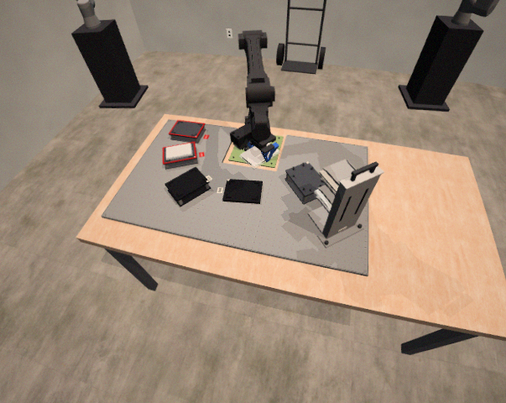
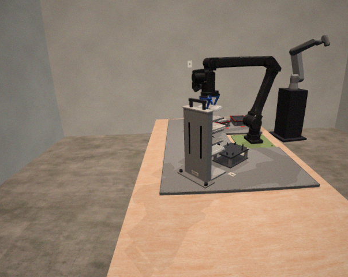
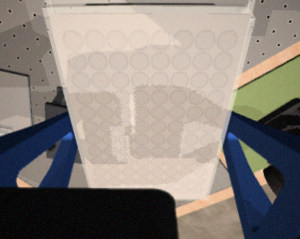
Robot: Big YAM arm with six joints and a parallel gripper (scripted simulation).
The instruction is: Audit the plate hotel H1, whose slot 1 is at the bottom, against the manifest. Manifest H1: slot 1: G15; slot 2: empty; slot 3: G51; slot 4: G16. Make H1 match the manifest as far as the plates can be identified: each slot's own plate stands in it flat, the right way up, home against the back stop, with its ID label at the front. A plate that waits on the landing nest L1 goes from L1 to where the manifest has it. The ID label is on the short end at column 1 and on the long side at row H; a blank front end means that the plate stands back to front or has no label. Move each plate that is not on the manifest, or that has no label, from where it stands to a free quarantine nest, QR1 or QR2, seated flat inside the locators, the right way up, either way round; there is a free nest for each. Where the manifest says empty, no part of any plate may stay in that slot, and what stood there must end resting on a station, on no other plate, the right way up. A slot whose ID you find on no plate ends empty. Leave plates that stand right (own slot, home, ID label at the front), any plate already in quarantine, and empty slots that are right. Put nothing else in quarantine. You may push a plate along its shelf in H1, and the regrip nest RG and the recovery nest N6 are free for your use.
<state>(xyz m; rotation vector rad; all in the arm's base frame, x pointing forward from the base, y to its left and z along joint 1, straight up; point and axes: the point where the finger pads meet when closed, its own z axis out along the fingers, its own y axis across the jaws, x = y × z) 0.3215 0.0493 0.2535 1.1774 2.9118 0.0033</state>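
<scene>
The black N6 nest lies 24 cm below my hand, 8 cm to the right of it and 1 cm behind it. The rest, counted from my hand: dark raised RG nest (20 cm to the left, 19 cm below, 6 cm behind); then white plate labelled G51 (29 cm to the left, 8 cm ahead, 3 cm below); then H1 tag (34 cm to the left, 25 cm below, 1 cm behind).
</scene>
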